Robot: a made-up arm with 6 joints.
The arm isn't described. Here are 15 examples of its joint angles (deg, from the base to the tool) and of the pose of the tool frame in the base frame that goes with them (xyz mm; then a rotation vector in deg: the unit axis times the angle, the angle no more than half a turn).
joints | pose
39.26 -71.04 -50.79 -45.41 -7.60 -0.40 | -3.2 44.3 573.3 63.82 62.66 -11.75
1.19 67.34 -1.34 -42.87 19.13 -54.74 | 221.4 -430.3 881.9 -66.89 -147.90 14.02
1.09 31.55 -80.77 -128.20 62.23 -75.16 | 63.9 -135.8 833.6 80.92 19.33 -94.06
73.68 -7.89 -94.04 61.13 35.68 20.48 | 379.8 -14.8 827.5 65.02 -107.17 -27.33
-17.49 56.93 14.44 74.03 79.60 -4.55 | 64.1 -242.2 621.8 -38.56 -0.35 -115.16
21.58 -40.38 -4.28 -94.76 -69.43 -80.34 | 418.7 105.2 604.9 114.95 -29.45 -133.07
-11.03 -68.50 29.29 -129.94 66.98 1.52 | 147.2 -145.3 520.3 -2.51 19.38 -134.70
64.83 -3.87 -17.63 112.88 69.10 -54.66 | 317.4 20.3 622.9 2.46 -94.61 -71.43
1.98 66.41 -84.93 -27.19 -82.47 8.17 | 21.2 -564.8 924.1 -75.82 -28.90 -3.44
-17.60 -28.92 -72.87 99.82 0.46 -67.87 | 175.9 -307.4 867.7 -29.07 158.45 19.95
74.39 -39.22 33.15 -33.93 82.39 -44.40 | 267.8 104.3 762.7 -39.56 97.56 -48.49
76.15 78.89 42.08 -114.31 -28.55 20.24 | 148.5 215.1 826.2 51.79 98.33 -72.99
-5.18 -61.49 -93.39 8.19 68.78 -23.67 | 52.0 -202.1 754.4 -16.93 107.34 22.09
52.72 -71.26 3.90 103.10 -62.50 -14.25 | 496.5 130.9 746.0 -25.84 -71.66 117.76
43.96 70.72 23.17 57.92 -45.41 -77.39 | 535.3 -10.4 566.0 83.78 -66.86 -18.18
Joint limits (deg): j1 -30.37..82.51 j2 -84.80..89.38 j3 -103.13..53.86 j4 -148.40..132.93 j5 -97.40..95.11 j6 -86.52..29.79
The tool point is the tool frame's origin. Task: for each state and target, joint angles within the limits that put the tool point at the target. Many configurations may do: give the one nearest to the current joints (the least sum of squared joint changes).
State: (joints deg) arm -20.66 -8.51 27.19 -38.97 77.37 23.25
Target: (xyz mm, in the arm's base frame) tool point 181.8 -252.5 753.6
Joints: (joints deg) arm -3.55 -12.16 43.77 -39.83 83.35 23.66
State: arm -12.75 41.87 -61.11 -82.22 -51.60 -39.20
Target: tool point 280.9 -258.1 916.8
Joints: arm -26.02 28.99 -23.61 -104.00 -54.53 -38.30
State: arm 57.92 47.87 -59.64 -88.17 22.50 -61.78
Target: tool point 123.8 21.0 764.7
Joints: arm 35.84 2.29 -51.21 -124.15 44.48 -56.94
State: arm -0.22 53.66 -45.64 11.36 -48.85 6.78
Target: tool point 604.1 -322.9 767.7
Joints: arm 38.07 80.11 -29.88 20.97 -61.03 5.12
